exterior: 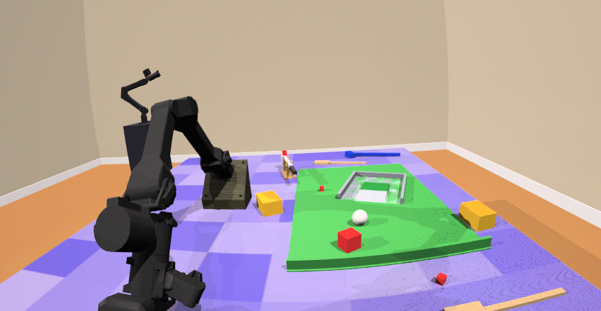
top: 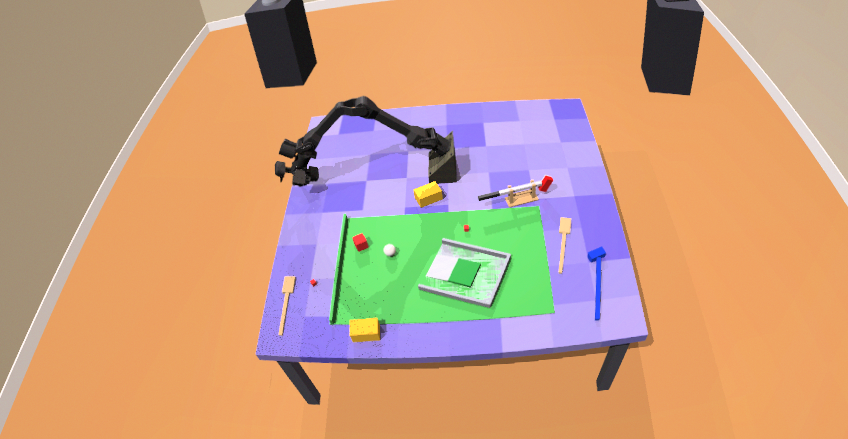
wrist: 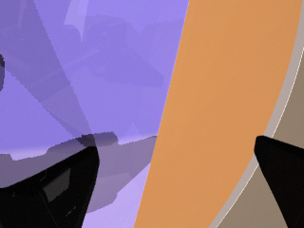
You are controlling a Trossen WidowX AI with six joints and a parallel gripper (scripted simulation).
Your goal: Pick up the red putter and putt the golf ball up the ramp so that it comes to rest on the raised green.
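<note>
The white golf ball lies 49 cm to the left of my gripper tip and 32 cm ahead of it. From my gripper tip the other things lie so: red putter: 92 cm to the left, 3 cm ahead, 3 cm above; green mat: 67 cm to the left, 35 cm ahead, 2 cm below; red cube: 38 cm to the left, 29 cm ahead.
</note>
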